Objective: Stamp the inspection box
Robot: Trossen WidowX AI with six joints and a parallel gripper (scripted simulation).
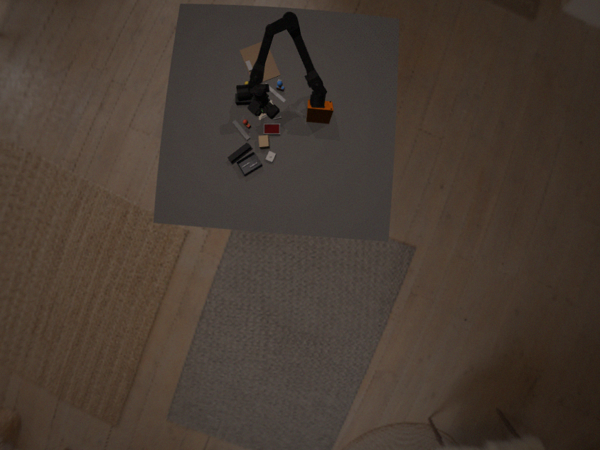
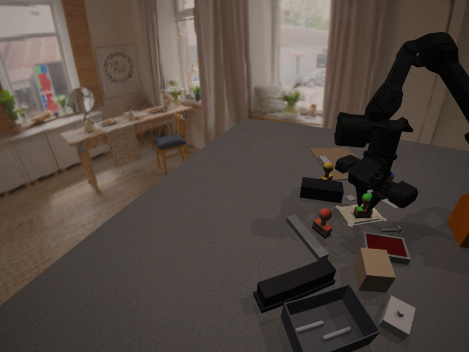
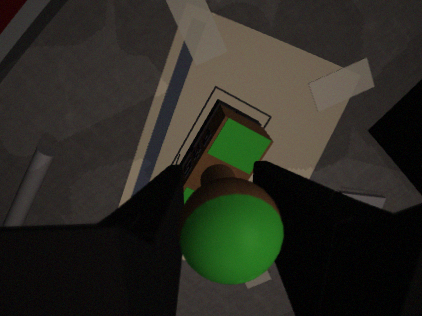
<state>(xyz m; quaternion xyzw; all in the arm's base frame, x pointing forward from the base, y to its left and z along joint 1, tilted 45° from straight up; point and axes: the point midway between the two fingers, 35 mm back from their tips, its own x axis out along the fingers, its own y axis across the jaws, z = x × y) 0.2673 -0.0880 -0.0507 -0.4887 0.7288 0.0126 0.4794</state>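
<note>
The green-knobbed pass stamp is right at my gripper tip. Also, from my gripper tip: bolt: 70 mm behind, 40 mm to the left, 20 mm below; red ink pad: 40 mm behind, 100 mm to the left, 20 mm below; cream card: 10 mm to the right, 30 mm below.
</note>
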